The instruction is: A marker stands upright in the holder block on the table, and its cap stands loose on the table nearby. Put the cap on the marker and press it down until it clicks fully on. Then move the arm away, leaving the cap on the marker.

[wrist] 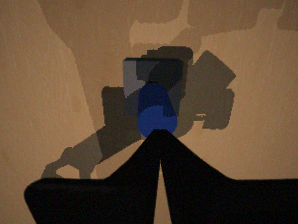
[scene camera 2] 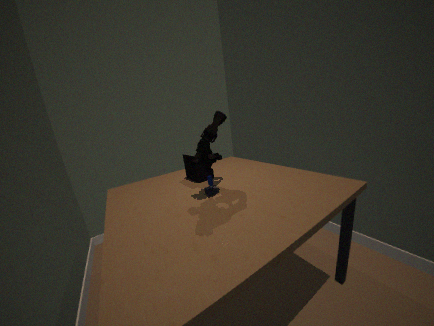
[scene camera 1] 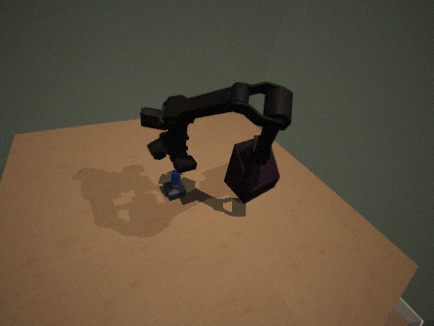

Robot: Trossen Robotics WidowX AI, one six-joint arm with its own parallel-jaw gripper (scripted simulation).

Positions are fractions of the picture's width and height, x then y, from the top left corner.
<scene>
My gripper (scene camera 1: 0.40, 0.52) is shut, with nothing in its grasp. Also in view: a blue cap (wrist: 0.52, 0.50).
My gripper shows as well in the wrist view (wrist: 0.54, 0.60).
</scene>
